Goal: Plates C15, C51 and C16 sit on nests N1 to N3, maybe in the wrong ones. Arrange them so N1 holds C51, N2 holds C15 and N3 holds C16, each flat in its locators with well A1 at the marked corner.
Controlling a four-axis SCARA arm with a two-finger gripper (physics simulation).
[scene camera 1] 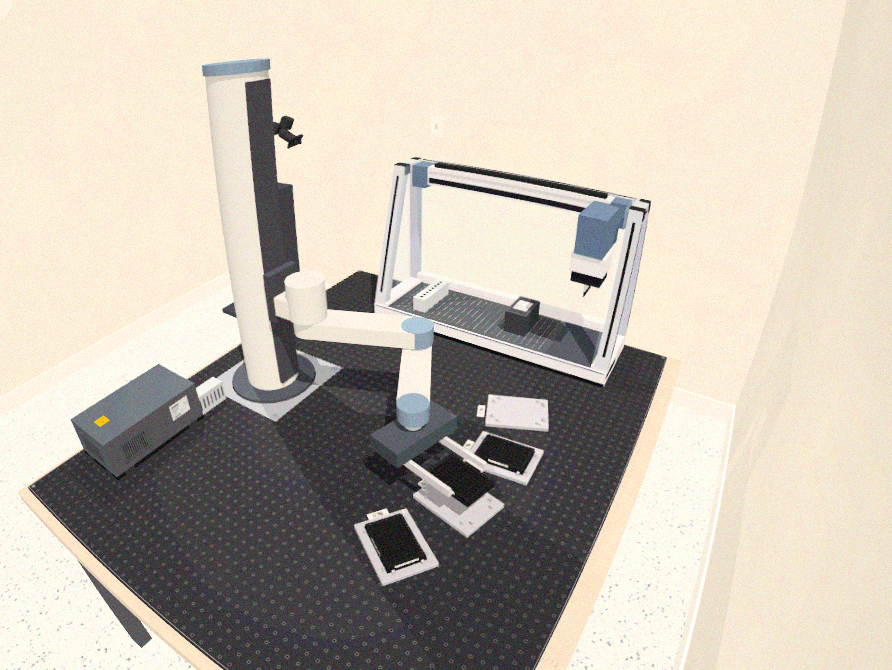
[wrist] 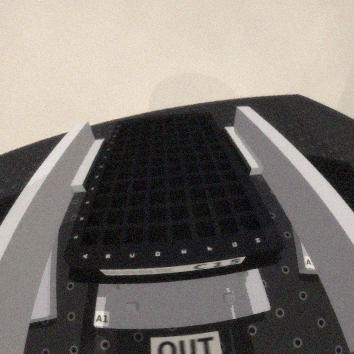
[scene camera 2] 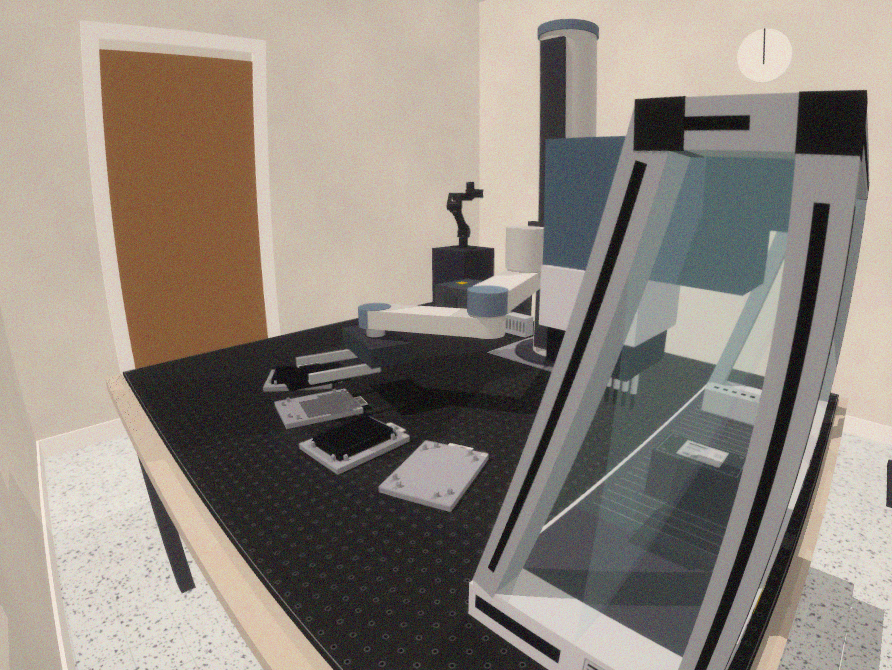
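Pixels of known places: gripper, fingertip midpoint: point(scene camera 1: 468, 479) point(wrist: 162, 124) point(scene camera 2: 302, 370); arm's base, link origin: point(scene camera 1: 274, 380).
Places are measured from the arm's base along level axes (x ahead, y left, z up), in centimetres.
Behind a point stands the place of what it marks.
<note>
My gripper point(scene camera 1: 467, 481) @[x 71.1, y -14.7, z 10.6 cm] point(scene camera 2: 303, 369) @[x 71.1, y -14.7, z 10.6 cm] point(wrist: 162, 124) @[x 71.1, y -14.7, z 10.6 cm] is shut on plate C15 point(scene camera 1: 473, 486) @[x 72.7, y -15.1, z 9.7 cm] point(wrist: 175, 200) @[x 66.0, y -13.7, z 9.0 cm], a black well plate held level above the nest labelled OUT point(scene camera 1: 468, 522) @[x 73.9, y -18.8, z 2.4 cm] point(scene camera 2: 292, 414) @[x 75.2, y -13.4, z 2.5 cm] point(wrist: 180, 302) @[x 62.4, y -12.4, z 2.5 cm]. A gap shows between them. In the wrist view, the plate's A1 corner and the nest's A1 mark are both at near left. A second black plate point(scene camera 1: 506, 453) @[x 72.2, y 3.8, z 3.6 cm] point(scene camera 2: 351, 437) @[x 72.8, y 5.0, z 3.8 cm] lies on the neighbouring nest point(scene camera 1: 530, 473) @[x 79.6, y 1.4, z 2.5 cm] point(scene camera 2: 335, 463) @[x 78.7, y 8.7, z 2.5 cm]. A third black plate point(scene camera 1: 395, 540) @[x 63.9, y -31.8, z 3.9 cm] lies on the front nest point(scene camera 1: 411, 569) @[x 70.0, y -35.5, z 2.4 cm]. Their names are unreadable. Another nest point(scene camera 1: 517, 413) @[x 68.0, y 20.4, z 2.5 cm] point(scene camera 2: 434, 475) @[x 69.1, y 22.4, z 2.5 cm] is bare.
The gantry machine point(scene camera 1: 497, 344) @[x 50.5, y 45.0, z 4.9 cm] stands behind the bare nest, with a dark block point(scene camera 1: 520, 315) @[x 54.6, y 51.6, z 13.0 cm] and a white rack point(scene camera 1: 430, 295) @[x 22.4, y 52.6, z 10.6 cm] on its deck. A grey box point(scene camera 1: 137, 418) @[x -4.7, y -43.4, z 12.8 cm] stands left of the arm's column point(scene camera 1: 241, 230) @[x 3.8, y -6.5, z 49.7 cm]. The table's wooden edge point(scene camera 1: 612, 519) @[x 101.5, y -1.2, z 0.0 cm] runs beyond the nests.
</note>
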